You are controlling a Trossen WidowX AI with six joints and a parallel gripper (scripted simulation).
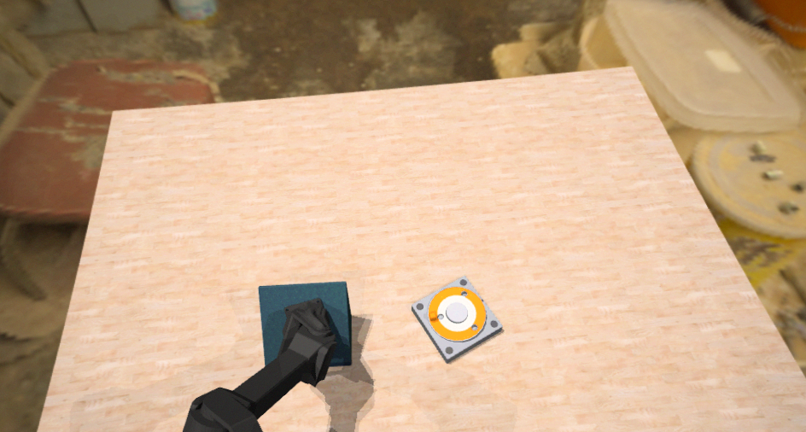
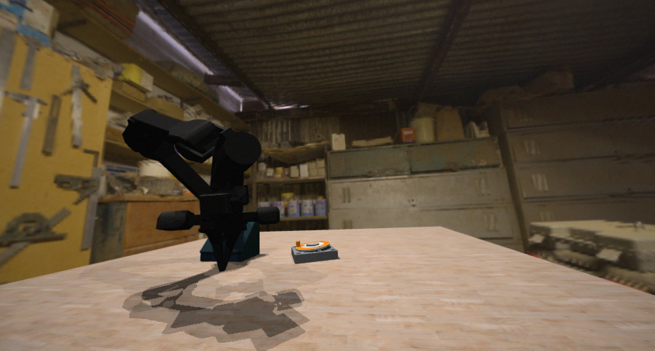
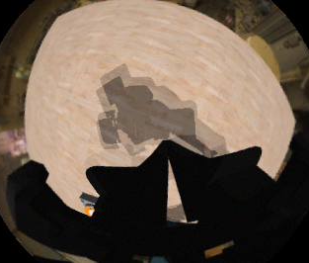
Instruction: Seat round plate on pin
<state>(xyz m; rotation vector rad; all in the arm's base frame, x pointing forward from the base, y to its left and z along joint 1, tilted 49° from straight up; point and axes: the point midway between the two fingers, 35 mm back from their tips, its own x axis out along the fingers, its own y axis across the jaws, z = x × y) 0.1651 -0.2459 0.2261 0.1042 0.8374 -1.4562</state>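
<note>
Now: the plate 32 cm to the left of my gripper tip, 8 cm ahead of it and 2 cm below it. Also, from my gripper tip: base 32 cm to the left, 10 cm ahead, 3 cm below.
</note>
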